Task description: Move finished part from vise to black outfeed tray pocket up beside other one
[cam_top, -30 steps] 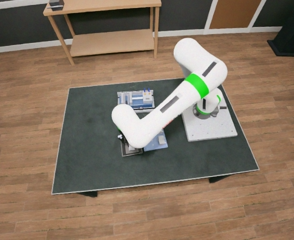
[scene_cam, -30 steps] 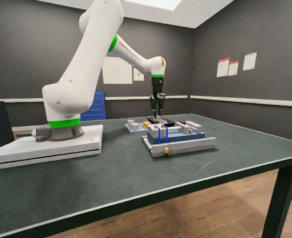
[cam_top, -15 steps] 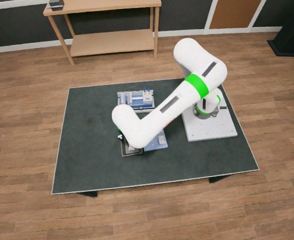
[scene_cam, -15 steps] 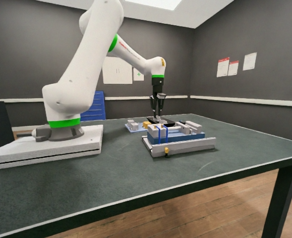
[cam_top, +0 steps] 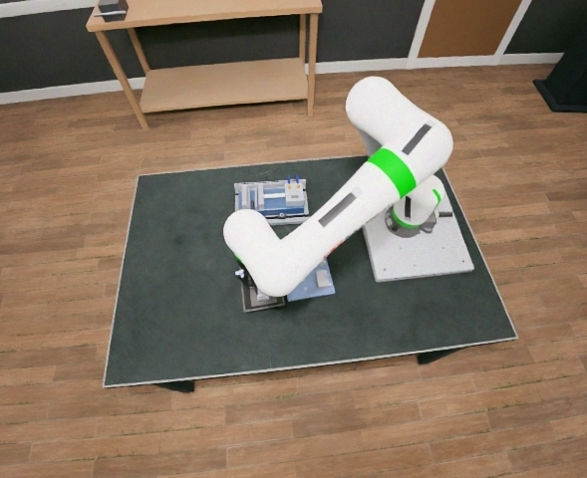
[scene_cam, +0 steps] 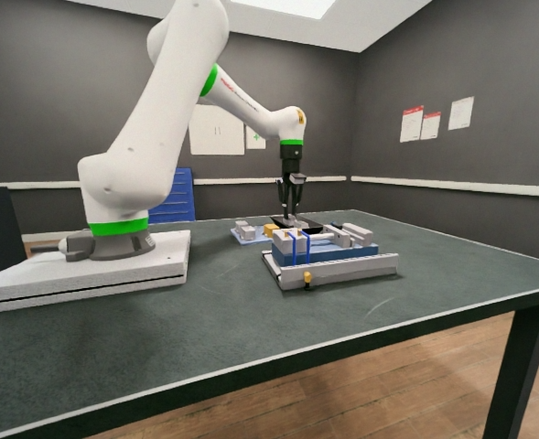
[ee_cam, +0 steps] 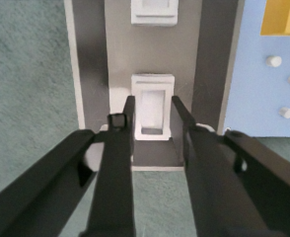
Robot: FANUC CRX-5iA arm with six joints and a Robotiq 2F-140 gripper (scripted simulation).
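Now: hand 4 cm above the pocketed part. The rest, counted from my hand: light blue plate 16 cm behind, 8 cm to the right, 7 cm below; yellow block 11 cm behind, 12 cm to the right, 5 cm below.
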